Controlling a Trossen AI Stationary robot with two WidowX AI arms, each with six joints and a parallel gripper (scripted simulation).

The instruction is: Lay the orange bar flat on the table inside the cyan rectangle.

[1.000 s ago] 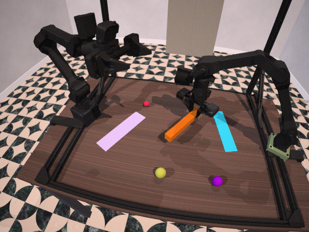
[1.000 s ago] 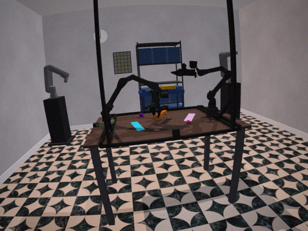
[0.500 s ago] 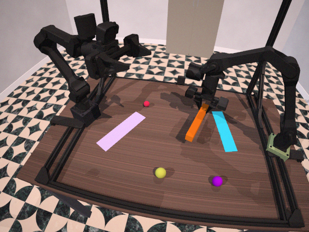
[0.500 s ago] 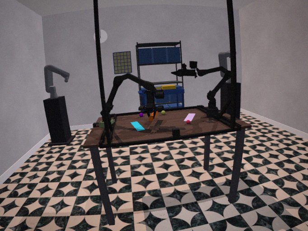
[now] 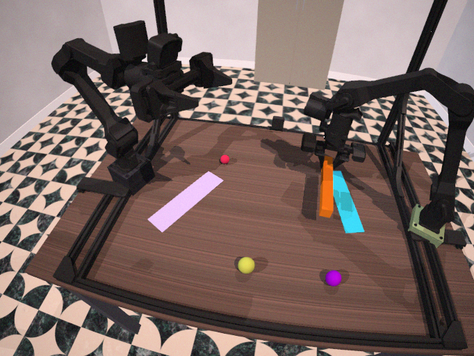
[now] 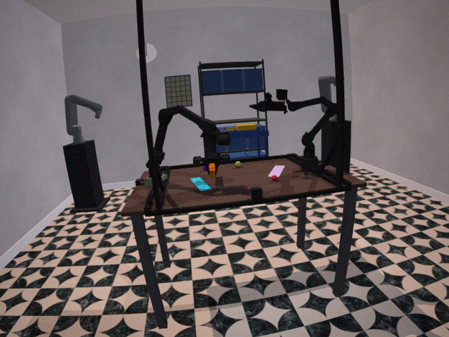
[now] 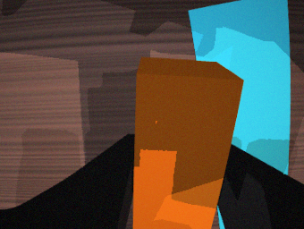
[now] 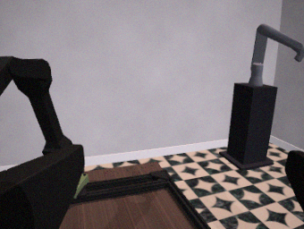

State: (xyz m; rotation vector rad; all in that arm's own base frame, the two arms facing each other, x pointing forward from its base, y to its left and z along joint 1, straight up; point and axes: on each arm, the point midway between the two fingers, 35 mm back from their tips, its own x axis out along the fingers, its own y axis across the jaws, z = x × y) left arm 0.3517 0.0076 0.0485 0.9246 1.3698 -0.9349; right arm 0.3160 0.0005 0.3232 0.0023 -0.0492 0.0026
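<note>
The orange bar is 70 mm ahead of my left hand and 30 mm below it. The rest, counted from my left hand: purple ball 340 mm ahead, 80 mm below, 30 mm to the left; then cyan rectangle 90 mm below, 70 mm to the left, 60 mm ahead; then red ball 330 mm to the right, 80 mm below, 10 mm behind.
</note>
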